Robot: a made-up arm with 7 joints.
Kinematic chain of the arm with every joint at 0, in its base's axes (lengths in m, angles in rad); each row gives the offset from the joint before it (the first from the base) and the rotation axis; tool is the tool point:
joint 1: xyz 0 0 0.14 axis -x
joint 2: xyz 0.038 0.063 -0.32 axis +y
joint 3: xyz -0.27 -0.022 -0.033 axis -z
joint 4: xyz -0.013 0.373 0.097 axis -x
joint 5: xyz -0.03 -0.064 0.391 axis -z
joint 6: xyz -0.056 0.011 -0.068 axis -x
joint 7: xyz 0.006 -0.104 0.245 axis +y
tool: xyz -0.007 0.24 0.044
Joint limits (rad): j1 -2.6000..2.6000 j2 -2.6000..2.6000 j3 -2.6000..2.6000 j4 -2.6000..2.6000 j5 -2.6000..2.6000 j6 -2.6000..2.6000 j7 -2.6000..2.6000
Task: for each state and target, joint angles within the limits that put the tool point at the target. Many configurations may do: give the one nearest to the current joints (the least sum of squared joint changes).
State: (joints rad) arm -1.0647 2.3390 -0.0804 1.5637 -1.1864 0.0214 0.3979
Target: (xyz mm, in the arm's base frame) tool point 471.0 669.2 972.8
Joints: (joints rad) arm -1.1391 2.5357 0.0347 1.4659 -1.2262 -0.1439 0.3633
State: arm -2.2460 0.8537 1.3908 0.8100 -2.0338 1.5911 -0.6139
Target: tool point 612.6 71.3 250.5
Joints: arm -2.1704 0.7627 1.9272 1.0700 -2.3922 1.0295 -0.6127
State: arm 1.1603 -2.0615 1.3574 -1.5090 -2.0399 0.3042 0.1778
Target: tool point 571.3 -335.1 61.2
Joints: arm 1.6806 -2.4955 1.2527 -1.7667 -2.5576 0.2730 0.0858
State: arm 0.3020 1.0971 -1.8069 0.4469 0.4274 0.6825 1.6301
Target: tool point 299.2 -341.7 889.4
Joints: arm 0.0081 1.5063 -2.0421 0.8522 0.2934 0.2063 1.4166
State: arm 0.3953 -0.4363 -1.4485 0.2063 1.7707 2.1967 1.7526
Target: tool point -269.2 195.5 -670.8
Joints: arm 0.0046 -1.2609 -1.3323 0.1937 1.6432 2.2073 1.7034
